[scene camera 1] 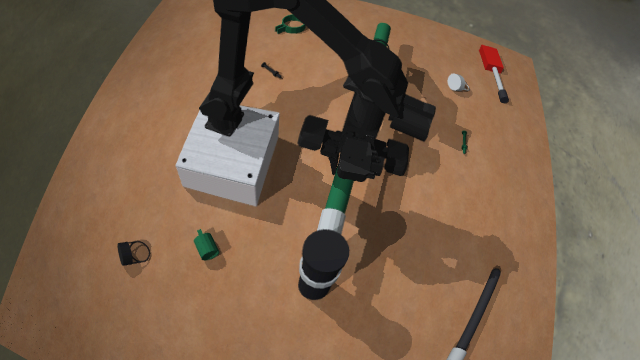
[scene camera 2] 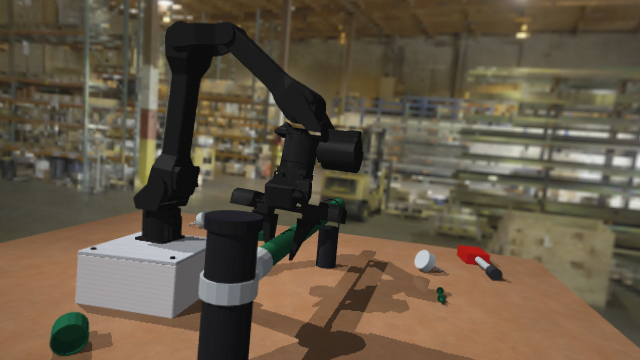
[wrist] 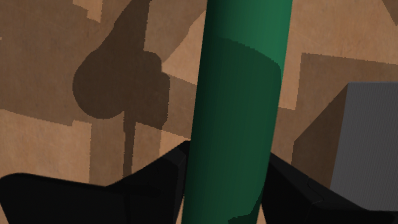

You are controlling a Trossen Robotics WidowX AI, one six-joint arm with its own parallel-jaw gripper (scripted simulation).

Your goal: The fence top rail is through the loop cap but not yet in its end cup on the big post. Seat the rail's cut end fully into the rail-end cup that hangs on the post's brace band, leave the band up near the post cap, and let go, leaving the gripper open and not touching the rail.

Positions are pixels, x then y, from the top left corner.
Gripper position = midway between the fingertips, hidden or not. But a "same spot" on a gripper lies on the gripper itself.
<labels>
The gripper shows in scene camera 1 (344,176), in scene camera 2 and in the wrist view. A green top rail shows in scene camera 1, in scene camera 2 and in the wrist view (241,68). One and the same spot on the gripper: (scene camera 2: 309,220) is (wrist: 23,176). The same spot on the green top rail: (scene camera 2: 279,246) is (scene camera 1: 348,190).
</labels>
